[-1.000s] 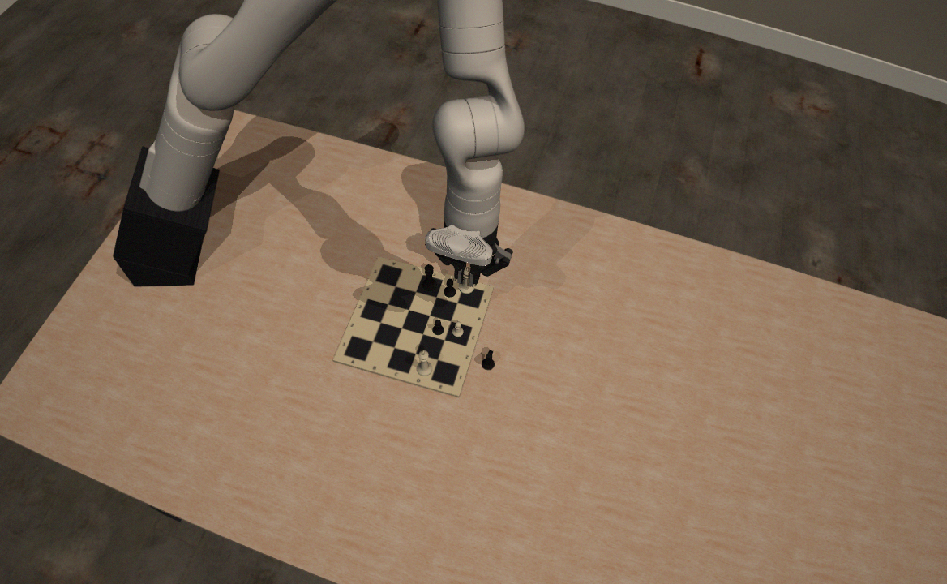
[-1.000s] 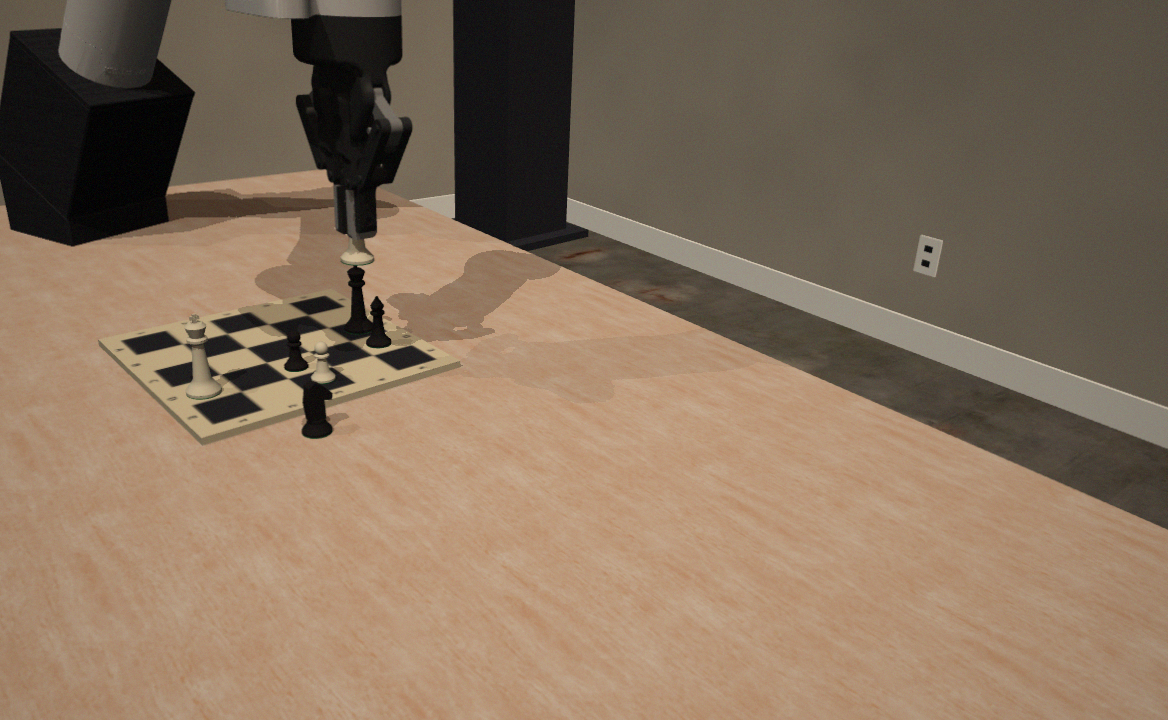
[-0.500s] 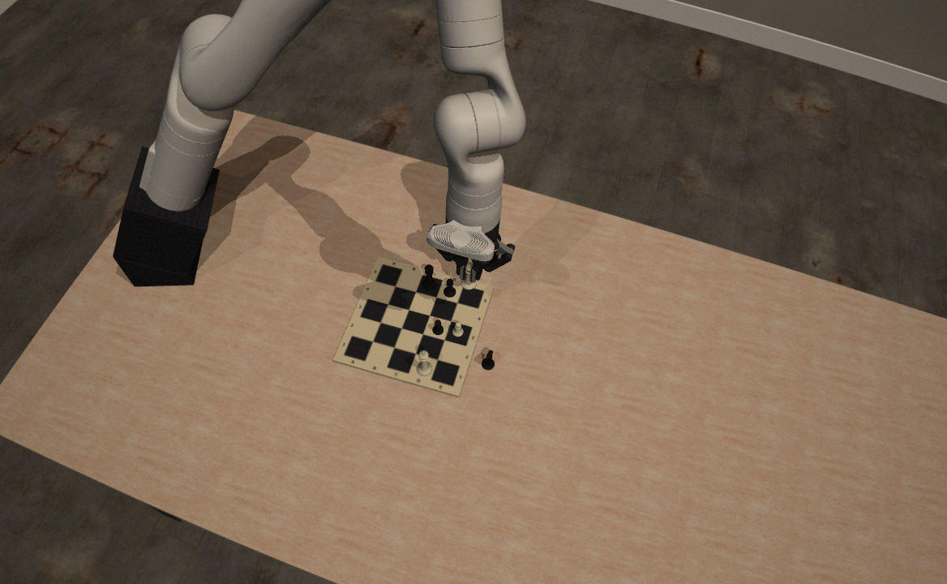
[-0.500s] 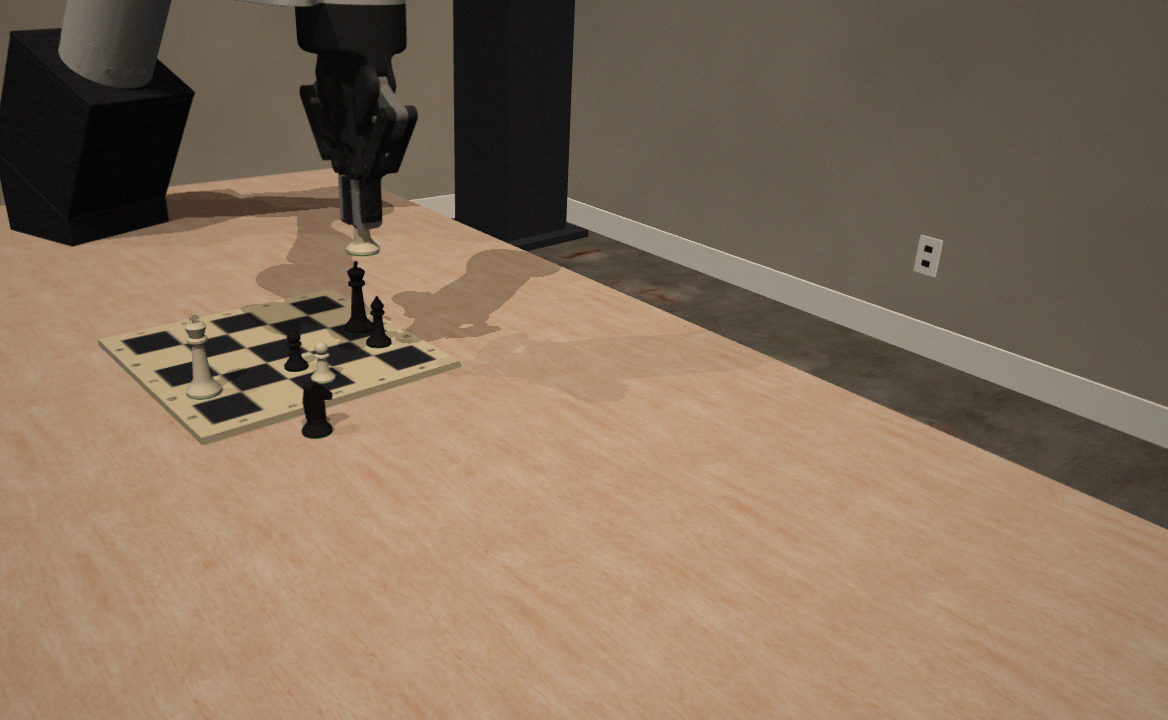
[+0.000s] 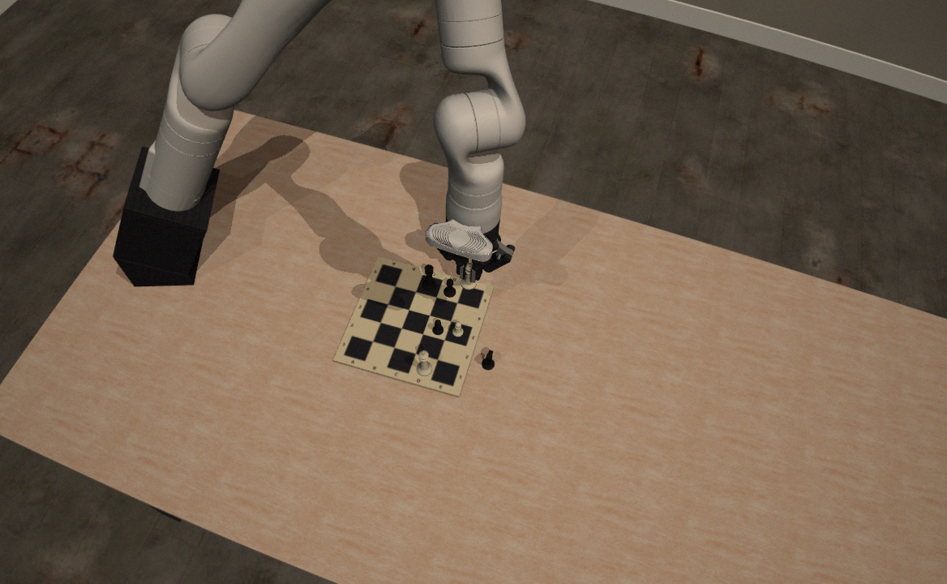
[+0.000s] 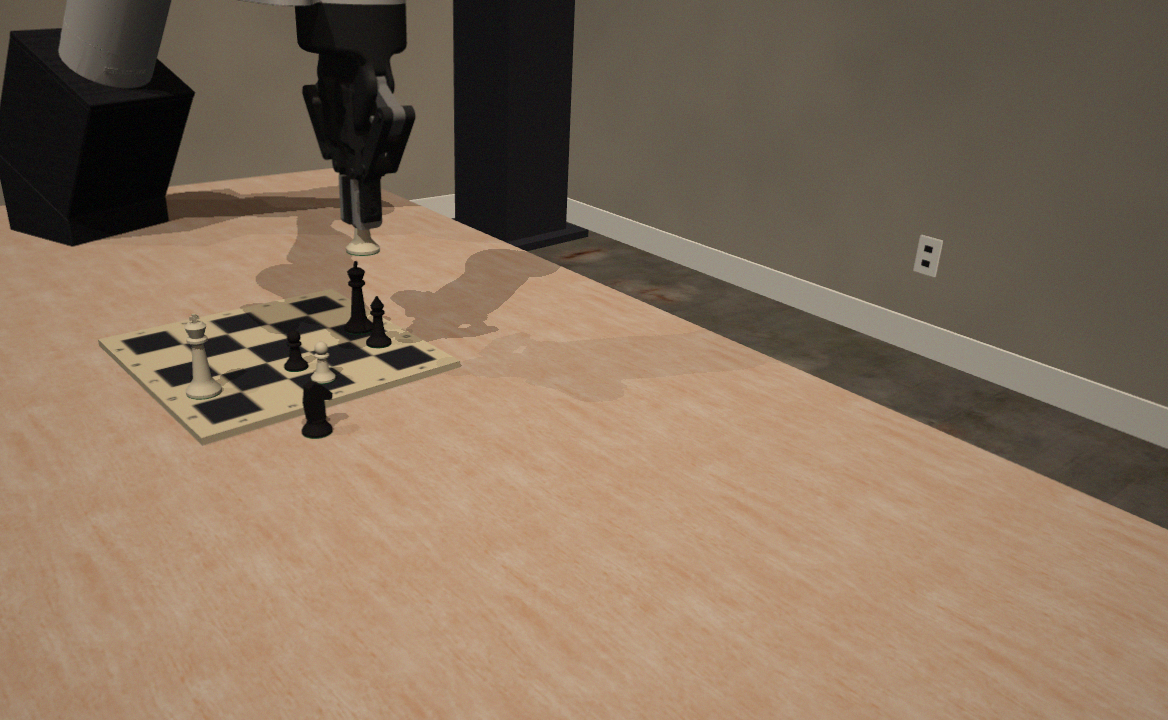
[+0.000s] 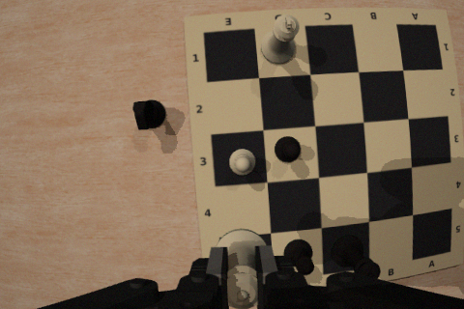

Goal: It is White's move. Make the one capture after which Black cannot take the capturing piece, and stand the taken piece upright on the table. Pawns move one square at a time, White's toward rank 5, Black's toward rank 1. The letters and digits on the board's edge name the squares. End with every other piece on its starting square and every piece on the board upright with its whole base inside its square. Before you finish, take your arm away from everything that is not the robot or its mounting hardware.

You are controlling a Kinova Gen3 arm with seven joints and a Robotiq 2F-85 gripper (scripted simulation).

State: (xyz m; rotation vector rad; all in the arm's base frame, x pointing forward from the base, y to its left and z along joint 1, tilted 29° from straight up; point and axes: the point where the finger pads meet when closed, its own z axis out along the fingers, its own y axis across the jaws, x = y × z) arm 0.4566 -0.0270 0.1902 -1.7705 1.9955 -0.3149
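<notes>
Now: hand 80 mm past the black king, 40 mm to the right of it and 110 mm above it. Also, from my hand: white queen 10 mm below; then black pawn 40 mm behind, 40 mm to the right, 130 mm below; then white pawn 10 mm behind, 40 mm to the right, 130 mm below.
</notes>
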